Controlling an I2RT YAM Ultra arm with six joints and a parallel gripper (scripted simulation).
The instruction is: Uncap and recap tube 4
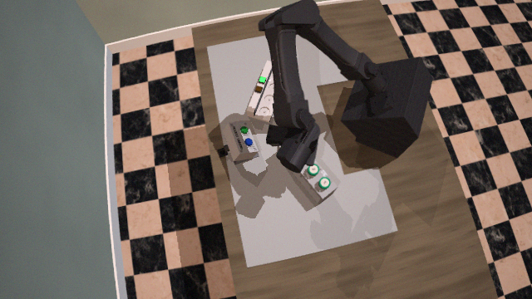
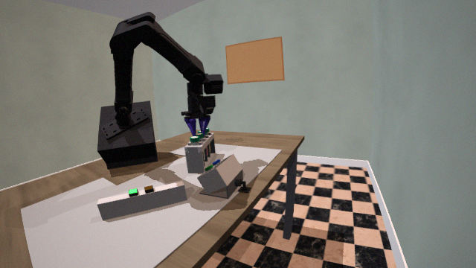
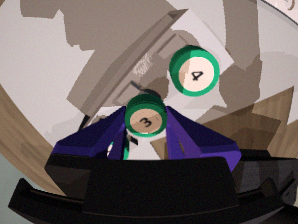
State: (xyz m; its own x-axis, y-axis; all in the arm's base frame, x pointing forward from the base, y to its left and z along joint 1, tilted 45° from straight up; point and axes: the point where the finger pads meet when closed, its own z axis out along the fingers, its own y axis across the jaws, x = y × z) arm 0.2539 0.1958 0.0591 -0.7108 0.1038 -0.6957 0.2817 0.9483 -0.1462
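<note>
Now: hand right at the cap 3. Round my hand: cap 2: 5 cm to the left, 2 cm behind; green ready key: 16 cm ahead, 14 cm to the right, 5 cm below; blue cycle key: 15 cm ahead, 9 cm to the right, 5 cm below.
</note>
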